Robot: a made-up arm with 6 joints. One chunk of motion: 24 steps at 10 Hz.
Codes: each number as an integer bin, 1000 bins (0 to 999) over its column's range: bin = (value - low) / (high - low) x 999, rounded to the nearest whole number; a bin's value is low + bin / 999 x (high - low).
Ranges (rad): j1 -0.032..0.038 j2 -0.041..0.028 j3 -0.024..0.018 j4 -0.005..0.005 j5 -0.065..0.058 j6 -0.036..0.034
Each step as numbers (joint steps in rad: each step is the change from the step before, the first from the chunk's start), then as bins.
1 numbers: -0.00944 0.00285 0.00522 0.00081 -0.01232 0.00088
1 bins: 322 635 695 580 428 526
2 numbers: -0.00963 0.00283 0.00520 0.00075 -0.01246 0.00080
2 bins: 319 635 695 574 427 525
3 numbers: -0.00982 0.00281 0.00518 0.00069 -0.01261 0.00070
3 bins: 317 634 694 568 426 524
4 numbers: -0.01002 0.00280 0.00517 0.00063 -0.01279 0.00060
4 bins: 314 634 694 562 424 522
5 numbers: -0.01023 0.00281 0.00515 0.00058 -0.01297 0.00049
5 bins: 311 634 693 557 423 521
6 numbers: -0.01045 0.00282 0.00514 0.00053 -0.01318 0.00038
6 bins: 308 634 693 552 421 519
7 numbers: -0.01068 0.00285 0.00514 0.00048 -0.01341 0.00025
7 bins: 304 635 693 547 419 517
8 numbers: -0.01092 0.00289 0.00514 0.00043 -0.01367 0.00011
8 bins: 301 635 693 542 417 515
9 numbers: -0.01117 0.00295 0.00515 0.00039 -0.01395 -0.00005
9 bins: 297 636 693 538 415 513
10 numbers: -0.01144 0.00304 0.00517 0.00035 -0.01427 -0.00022
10 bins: 293 638 694 534 412 511
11 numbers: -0.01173 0.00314 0.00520 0.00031 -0.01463 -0.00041
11 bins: 289 639 695 530 409 508
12 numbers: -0.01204 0.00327 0.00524 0.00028 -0.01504 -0.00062
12 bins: 285 641 695 527 406 505
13 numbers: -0.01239 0.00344 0.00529 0.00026 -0.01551 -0.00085
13 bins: 280 643 697 525 402 502
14 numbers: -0.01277 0.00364 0.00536 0.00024 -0.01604 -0.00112
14 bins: 274 646 698 523 398 498
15 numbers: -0.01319 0.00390 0.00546 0.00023 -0.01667 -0.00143
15 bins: 268 650 701 522 393 493
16 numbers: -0.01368 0.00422 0.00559 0.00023 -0.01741 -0.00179
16 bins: 261 655 704 522 387 488
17 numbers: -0.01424 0.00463 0.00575 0.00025 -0.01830 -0.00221
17 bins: 253 661 708 524 379 482
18 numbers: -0.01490 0.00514 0.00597 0.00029 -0.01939 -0.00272
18 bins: 244 668 713 528 370 475
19 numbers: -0.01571 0.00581 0.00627 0.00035 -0.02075 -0.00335
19 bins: 232 678 720 534 359 466
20 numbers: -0.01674 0.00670 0.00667 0.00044 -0.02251 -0.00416
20 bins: 218 691 730 543 345 454
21 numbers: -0.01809 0.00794 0.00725 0.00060 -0.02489 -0.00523
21 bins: 199 709 743 559 326 439
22 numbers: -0.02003 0.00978 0.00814 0.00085 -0.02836 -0.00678
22 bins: 171 735 764 584 298 417
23 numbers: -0.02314 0.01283 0.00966 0.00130 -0.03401 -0.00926
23 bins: 126 779 801 629 252 382
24 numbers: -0.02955 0.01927 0.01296 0.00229 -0.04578 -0.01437
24 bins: 35 873 879 728 156 309
